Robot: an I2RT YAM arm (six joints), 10 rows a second.
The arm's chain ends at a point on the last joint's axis. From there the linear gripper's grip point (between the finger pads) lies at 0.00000 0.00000 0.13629 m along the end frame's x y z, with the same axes.
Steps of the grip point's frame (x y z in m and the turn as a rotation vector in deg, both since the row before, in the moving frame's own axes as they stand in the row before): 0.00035, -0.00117, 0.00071, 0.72, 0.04, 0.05; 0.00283, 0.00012, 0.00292, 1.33, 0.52, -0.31; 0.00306, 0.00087, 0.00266, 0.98, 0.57, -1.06; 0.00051, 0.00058, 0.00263, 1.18, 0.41, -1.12; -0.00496, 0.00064, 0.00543, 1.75, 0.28, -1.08; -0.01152, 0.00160, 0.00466, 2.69, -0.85, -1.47; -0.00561, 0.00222, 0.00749, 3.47, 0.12, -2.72; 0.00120, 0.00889, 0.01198, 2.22, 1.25, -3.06
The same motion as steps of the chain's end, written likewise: 0.00025, 0.00054, 0.00072, 0.72, 0.04, 0.05; 0.00160, 0.00329, 0.00296, 1.33, 0.52, -0.31; 0.00173, 0.00321, 0.00269, 0.98, 0.57, -1.06; -0.00044, 0.00340, 0.00266, 1.18, 0.41, -1.12; -0.00559, 0.00481, 0.00550, 1.75, 0.28, -1.08; -0.00942, 0.00797, 0.00483, 2.69, -0.85, -1.47; -0.00570, 0.01047, 0.00774, 3.47, 0.12, -2.72; -0.00163, 0.01425, 0.01211, 2.22, 1.25, -3.06
